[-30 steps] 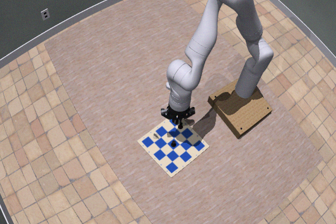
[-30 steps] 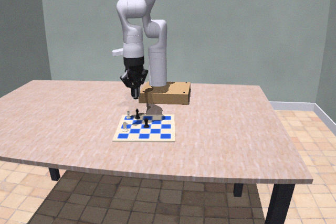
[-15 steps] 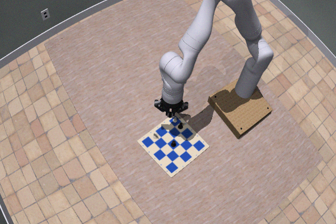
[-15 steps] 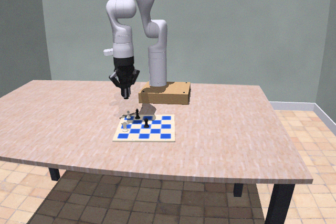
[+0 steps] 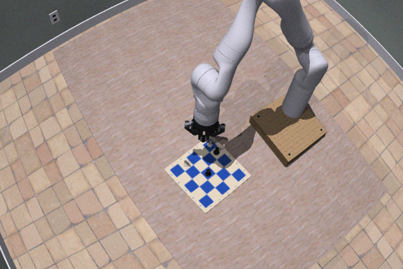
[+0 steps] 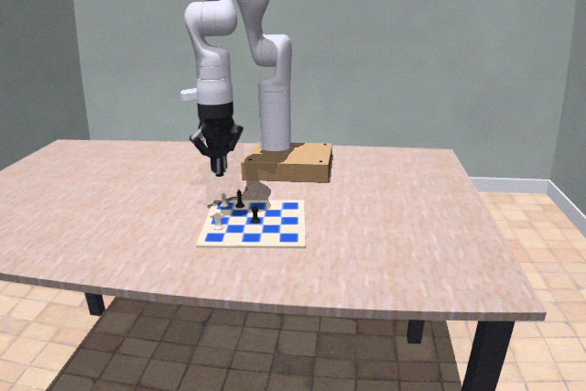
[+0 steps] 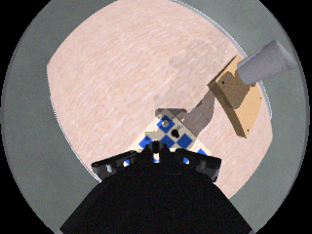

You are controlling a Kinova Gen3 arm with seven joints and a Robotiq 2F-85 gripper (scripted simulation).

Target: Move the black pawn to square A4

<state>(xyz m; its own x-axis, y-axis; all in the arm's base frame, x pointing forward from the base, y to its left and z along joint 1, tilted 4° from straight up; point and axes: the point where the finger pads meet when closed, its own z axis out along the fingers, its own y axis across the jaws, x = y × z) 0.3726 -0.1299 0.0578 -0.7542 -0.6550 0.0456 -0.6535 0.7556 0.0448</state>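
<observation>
Now: the white pawn 100 mm below my hand and 40 mm behind it. Round my hand: white knight: 100 mm below, 70 mm ahead; chessboard: 120 mm below, 70 mm to the left, 40 mm ahead; black pawn: 10 mm below.
</observation>
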